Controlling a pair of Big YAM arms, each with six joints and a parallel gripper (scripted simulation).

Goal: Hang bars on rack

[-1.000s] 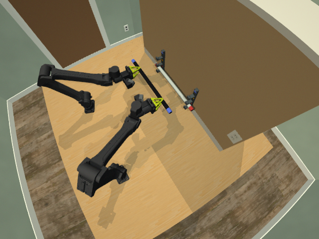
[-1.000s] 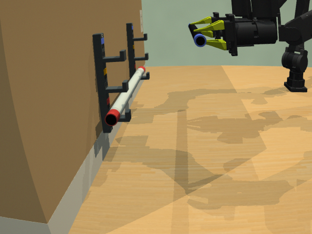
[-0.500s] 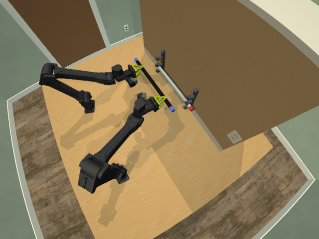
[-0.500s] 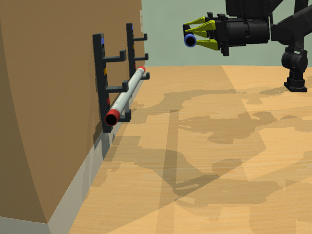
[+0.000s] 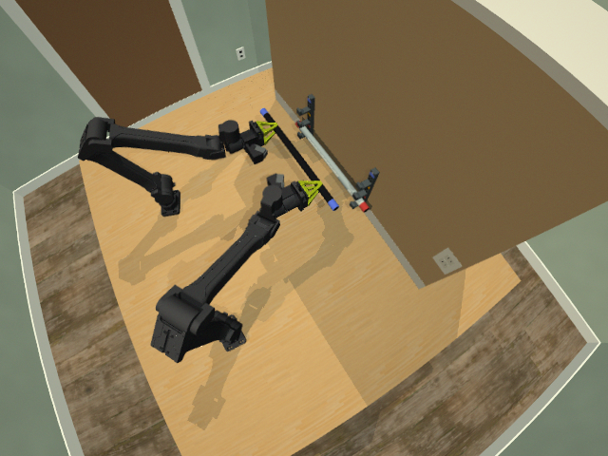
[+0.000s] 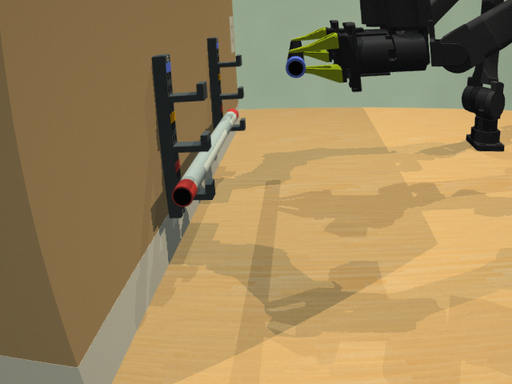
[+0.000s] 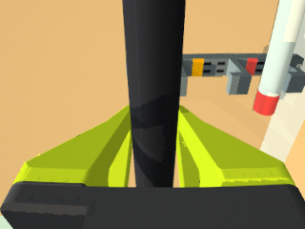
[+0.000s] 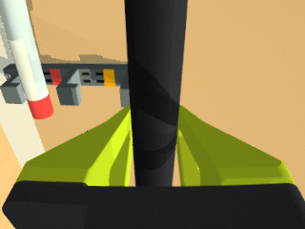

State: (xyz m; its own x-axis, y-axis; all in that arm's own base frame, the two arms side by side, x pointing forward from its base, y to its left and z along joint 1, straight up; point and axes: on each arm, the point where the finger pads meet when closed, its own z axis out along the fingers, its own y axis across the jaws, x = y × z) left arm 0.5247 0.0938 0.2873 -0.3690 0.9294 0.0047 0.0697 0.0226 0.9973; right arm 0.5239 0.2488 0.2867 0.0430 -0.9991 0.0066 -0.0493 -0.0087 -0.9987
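The black bar is 150 mm to the right of my left hand. Also, from my left hand: grey baseboard 250 mm below, 200 mm ahead, 180 mm to the right; then brown wall 350 mm ahead, 180 mm to the right, 160 mm above.
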